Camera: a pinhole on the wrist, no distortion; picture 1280 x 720 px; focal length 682.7 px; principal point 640.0 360.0 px. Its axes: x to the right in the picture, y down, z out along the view. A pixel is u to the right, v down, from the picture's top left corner.
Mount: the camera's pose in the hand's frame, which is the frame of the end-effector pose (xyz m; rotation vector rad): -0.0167 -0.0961 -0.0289 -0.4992 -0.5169 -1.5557
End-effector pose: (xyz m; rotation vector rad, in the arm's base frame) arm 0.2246 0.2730 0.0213 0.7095 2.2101 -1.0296
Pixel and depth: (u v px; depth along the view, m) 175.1 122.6 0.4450
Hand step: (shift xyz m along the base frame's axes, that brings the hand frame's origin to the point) 0.4289 0.0875 -0.1682
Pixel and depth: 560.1 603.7 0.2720
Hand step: 0.0528 -0.0703 -0.1911
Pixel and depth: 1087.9 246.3 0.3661
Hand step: 0.1318 -0.3811 -0.1203
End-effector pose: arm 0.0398 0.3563 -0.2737 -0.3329 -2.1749 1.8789
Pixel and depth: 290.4 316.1 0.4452
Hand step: -0.0275 -0.1367 -0.3785
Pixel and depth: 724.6 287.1 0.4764
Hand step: -0.0619 -0.3620 -0.1998
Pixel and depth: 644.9 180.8 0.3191
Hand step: 0.0199 -0.2292 -0.1311
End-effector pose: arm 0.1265 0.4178 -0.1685 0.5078 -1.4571 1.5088
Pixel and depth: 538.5 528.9 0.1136
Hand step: -0.0092 -0.0469 0.0293
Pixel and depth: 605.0 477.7 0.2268
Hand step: -0.0957 -0.1206 0.0236
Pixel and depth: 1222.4 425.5 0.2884
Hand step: -0.0080 -0.3436 0.1372
